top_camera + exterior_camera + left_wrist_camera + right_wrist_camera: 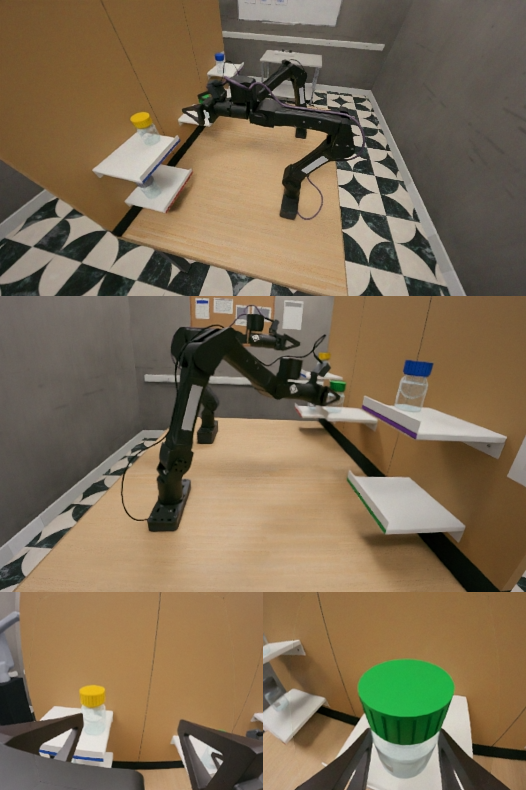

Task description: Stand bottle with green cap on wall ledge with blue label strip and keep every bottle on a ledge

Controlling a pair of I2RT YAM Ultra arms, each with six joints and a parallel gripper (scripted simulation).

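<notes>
The green-capped bottle lies 10 mm ahead of my right hand and 10 mm below it. Also, from my right hand: blue-capped bottle 60 mm ahead, 330 mm to the right, 80 mm above; then yellow-capped bottle 40 mm ahead, 340 mm to the left, 80 mm above.
My left gripper is now 25 cm to the left of the green-capped bottle, 18 cm above it and 12 cm short of it. Also, from my left hand: blue-capped bottle 59 cm to the right, 17 cm ahead, 9 cm below; yellow-capped bottle 15 cm ahead, 9 cm below, 8 cm to the left.
</notes>
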